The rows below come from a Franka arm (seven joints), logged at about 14 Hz.
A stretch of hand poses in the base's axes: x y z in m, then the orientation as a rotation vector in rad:
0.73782 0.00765 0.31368 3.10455 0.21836 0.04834
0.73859 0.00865 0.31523 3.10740 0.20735 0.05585
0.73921 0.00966 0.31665 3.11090 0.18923 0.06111
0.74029 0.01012 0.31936 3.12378 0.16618 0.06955
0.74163 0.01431 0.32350 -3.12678 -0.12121 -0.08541
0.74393 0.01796 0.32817 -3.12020 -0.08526 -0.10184
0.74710 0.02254 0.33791 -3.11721 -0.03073 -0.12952
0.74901 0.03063 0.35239 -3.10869 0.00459 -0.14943
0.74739 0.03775 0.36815 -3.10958 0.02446 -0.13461
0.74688 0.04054 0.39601 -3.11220 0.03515 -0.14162
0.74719 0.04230 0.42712 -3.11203 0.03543 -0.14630
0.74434 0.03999 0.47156 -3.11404 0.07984 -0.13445
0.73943 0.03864 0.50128 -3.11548 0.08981 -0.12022
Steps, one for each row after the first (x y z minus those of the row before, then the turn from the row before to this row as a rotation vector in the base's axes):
0.00077 0.00100 0.00155 0.00266 -0.00473 -0.00707
0.00062 0.00101 0.00142 0.00287 -0.00332 -0.01166
0.00108 0.00046 0.00271 0.01232 -0.00470 -0.01491
0.00134 0.00419 0.00414 0.02507 -0.00899 -0.02819
0.00230 0.00365 0.00467 0.00829 -0.01021 -0.02269
0.00317 0.00458 0.00974 0.00460 -0.01738 -0.03494
0.00191 0.00809 0.01448 0.00883 -0.01269 -0.02244
-0.00162 0.00712 0.01576 0.00032 0.00972 -0.01262
-0.00051 0.00279 0.02786 -0.00276 -0.00430 -0.00704
0.00031 0.00176 0.03111 -0.00007 -0.00300 -0.00022
-0.00285 -0.00231 0.04444 -0.00087 0.00805 -0.02844
-0.00491 -0.00135 0.02972 -0.00062 0.00926 -0.00630

